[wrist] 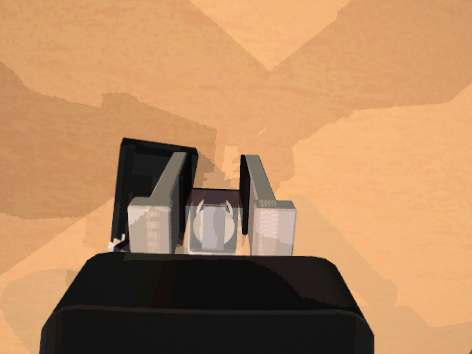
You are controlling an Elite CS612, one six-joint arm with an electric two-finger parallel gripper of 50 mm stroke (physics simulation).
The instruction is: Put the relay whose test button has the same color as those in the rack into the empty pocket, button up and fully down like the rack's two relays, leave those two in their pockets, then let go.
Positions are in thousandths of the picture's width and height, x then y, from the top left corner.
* my gripper: 457, 501
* clear-cased relay: 454, 614
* black rack: 300, 462
